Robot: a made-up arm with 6 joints.
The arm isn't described. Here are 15 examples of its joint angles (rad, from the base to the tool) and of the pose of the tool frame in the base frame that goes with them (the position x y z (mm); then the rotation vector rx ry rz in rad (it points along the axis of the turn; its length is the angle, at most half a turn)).
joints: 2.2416 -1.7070 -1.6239 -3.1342 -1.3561 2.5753
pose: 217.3 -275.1 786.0 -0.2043 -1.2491 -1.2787
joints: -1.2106 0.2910 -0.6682 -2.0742 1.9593 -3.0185
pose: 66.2 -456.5 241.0 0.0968 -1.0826 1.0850
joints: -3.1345 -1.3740 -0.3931 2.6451 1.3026 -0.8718
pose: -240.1 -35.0 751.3 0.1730 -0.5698 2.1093
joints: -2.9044 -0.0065 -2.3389 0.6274 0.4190 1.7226
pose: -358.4 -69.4 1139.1 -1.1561 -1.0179 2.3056
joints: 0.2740 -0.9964 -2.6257 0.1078 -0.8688 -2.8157
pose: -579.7 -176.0 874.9 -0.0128 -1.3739 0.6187
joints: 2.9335 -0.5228 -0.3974 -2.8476 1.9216 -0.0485
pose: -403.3 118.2 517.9 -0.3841 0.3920 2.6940
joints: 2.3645 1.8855 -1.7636 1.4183 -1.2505 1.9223
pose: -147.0 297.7 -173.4 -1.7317 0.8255 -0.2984
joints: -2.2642 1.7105 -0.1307 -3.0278 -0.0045 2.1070
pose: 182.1 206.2 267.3 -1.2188 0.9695 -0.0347
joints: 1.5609 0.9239 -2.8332 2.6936 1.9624 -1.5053
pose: -42.7 636.7 856.9 0.7000 -0.4846 0.0644
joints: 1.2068 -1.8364 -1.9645 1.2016 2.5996 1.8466
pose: -301.1 -503.1 642.2 -2.0230 -0.7903 -0.1318
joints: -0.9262 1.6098 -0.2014 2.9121 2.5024 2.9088
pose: -42.1 98.9 42.2 2.1968 -0.9218 1.3754
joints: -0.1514 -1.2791 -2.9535 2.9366 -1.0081 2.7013
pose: -626.5 71.5 722.8 -0.0730 -0.2442 2.4377
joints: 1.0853 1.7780 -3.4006 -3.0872 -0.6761 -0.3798
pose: 337.0 652.1 285.6 -1.4714 1.6775 0.4531
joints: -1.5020 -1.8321 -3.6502 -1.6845 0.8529 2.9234
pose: -63.8 608.9 -106.9 0.8548 -2.1081 -0.9361
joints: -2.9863 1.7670 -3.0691 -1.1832 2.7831 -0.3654
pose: -656.8 -8.9 235.0 0.2014 1.5181 1.0054
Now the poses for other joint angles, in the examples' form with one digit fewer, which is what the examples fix.
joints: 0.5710 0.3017 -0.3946 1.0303 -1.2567 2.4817
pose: 326 97 237 -0.134 1.891 -0.703
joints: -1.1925 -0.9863 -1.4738 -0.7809 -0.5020 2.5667
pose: 60 54 1073 -0.461 0.373 -2.375
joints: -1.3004 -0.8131 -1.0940 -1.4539 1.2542 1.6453
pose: 23 -326 877 0.145 -1.625 0.807
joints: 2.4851 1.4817 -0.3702 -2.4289 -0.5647 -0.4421
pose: 75 -149 122 1.572 -1.073 1.722
